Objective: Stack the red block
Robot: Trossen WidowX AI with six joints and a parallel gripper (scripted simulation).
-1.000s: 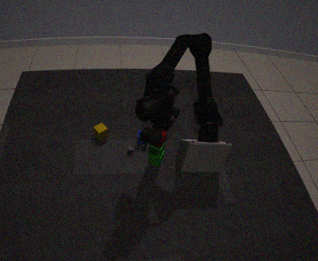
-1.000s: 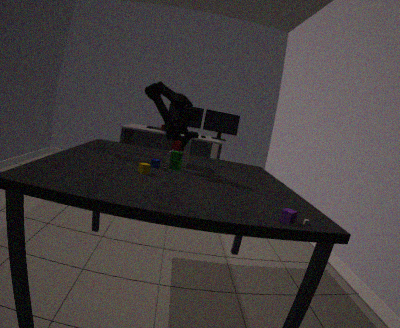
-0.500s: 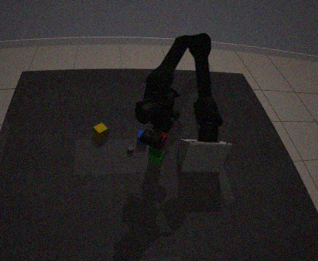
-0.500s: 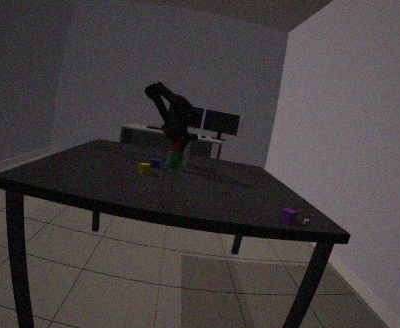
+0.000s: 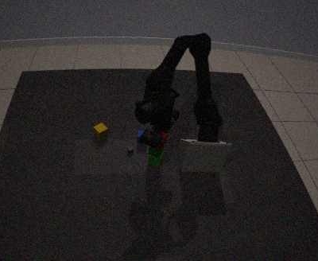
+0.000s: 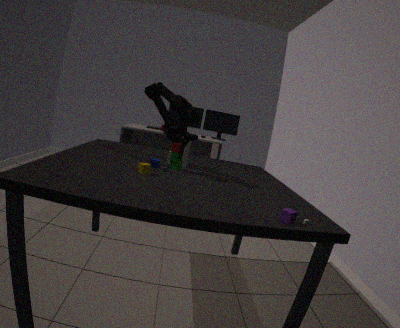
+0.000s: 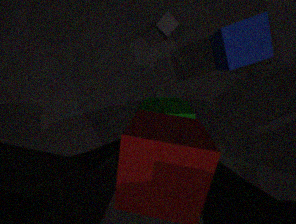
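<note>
My gripper tip is now 10 mm below the red block. From my gripper tip the other things lie so: blue cube: 100 mm to the right, 80 mm below, 30 mm ahead; then yellow cube: 200 mm ahead, 150 mm to the right, 80 mm below; then small grey piece: 90 mm below, 90 mm ahead, 50 mm to the right.
</note>
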